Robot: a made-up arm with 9 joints. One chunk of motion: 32 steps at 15 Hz.
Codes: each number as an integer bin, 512 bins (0 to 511) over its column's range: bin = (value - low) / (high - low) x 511, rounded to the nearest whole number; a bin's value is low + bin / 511 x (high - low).
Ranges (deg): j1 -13..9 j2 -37..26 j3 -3..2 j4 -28..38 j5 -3..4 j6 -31..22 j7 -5..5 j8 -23..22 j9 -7..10
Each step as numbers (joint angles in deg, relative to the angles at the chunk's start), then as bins.
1 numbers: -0.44 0.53 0.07 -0.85 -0.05 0.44 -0.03 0.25 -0.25
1 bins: 292 304 314 210 215 303 254 264 203
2 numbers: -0.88 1.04 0.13 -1.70 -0.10 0.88 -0.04 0.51 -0.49
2 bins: 282 309 320 204 212 307 253 267 196
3 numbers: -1.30 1.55 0.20 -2.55 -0.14 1.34 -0.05 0.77 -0.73
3 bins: 272 313 327 197 209 312 253 270 188
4 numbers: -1.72 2.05 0.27 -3.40 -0.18 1.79 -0.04 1.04 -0.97
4 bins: 262 317 334 190 206 316 253 273 181
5 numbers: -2.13 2.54 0.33 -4.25 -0.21 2.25 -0.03 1.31 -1.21
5 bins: 252 321 340 184 204 321 254 276 174
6 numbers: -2.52 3.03 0.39 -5.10 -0.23 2.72 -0.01 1.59 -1.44
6 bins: 243 325 346 177 202 325 255 279 167
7 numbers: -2.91 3.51 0.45 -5.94 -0.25 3.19 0.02 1.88 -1.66
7 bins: 234 329 353 171 201 330 257 283 161
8 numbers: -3.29 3.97 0.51 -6.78 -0.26 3.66 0.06 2.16 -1.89
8 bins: 226 332 359 164 200 334 259 286 154
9 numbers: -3.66 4.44 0.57 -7.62 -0.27 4.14 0.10 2.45 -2.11
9 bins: 217 336 365 158 199 339 261 289 147
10 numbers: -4.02 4.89 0.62 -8.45 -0.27 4.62 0.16 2.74 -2.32
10 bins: 209 340 370 151 199 343 264 292 141
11 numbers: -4.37 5.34 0.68 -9.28 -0.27 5.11 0.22 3.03 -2.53
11 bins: 200 343 376 145 199 348 267 296 134
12 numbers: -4.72 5.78 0.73 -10.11 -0.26 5.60 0.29 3.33 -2.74
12 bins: 192 347 381 139 200 353 270 299 128
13 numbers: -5.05 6.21 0.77 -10.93 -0.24 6.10 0.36 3.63 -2.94
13 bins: 185 350 385 132 201 358 274 302 122
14 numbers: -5.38 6.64 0.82 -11.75 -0.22 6.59 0.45 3.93 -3.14
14 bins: 177 354 390 126 203 362 278 306 116
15 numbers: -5.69 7.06 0.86 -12.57 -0.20 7.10 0.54 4.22 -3.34
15 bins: 170 357 394 119 204 367 283 309 110
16 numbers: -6.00 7.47 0.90 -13.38 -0.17 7.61 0.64 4.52 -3.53
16 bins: 163 361 399 113 207 372 288 313 104
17 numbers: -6.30 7.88 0.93 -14.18 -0.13 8.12 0.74 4.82 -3.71
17 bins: 156 364 402 107 210 377 293 316 99
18 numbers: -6.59 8.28 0.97 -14.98 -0.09 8.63 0.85 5.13 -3.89
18 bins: 149 367 406 101 212 382 299 319 93
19 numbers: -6.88 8.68 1.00 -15.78 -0.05 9.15 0.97 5.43 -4.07
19 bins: 142 371 409 95 215 387 305 323 88
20 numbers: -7.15 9.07 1.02 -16.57 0.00 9.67 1.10 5.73 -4.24
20 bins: 136 374 411 88 219 392 312 326 83
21 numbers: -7.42 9.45 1.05 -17.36 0.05 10.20 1.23 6.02 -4.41
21 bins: 130 377 414 82 223 397 318 330 78
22 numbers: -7.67 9.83 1.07 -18.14 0.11 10.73 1.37 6.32 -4.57
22 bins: 124 380 416 76 227 402 326 333 73
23 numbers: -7.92 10.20 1.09 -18.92 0.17 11.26 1.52 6.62 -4.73
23 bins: 118 383 418 70 231 407 333 336 68
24 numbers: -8.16 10.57 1.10 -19.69 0.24 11.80 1.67 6.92 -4.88
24 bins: 112 386 419 64 237 413 341 340 64
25 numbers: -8.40 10.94 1.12 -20.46 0.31 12.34 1.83 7.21 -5.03
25 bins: 107 389 421 58 242 418 349 343 59
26 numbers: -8.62 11.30 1.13 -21.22 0.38 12.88 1.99 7.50 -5.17
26 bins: 102 392 422 52 247 423 357 346 55
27 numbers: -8.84 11.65 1.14 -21.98 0.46 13.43 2.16 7.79 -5.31
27 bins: 97 395 423 47 253 428 366 350 51
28 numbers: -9.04 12.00 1.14 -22.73 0.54 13.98 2.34 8.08 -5.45
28 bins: 92 397 423 41 258 434 375 353 47
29 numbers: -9.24 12.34 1.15 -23.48 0.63 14.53 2.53 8.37 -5.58
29 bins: 87 400 424 35 265 439 385 356 43
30 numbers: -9.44 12.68 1.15 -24.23 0.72 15.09 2.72 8.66 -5.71
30 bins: 83 403 424 29 272 444 394 360 39
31 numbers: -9.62 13.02 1.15 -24.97 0.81 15.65 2.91 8.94 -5.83
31 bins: 79 406 424 23 278 450 404 363 35
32 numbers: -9.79 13.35 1.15 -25.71 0.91 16.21 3.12 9.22 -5.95
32 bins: 75 408 424 18 285 455 415 366 32
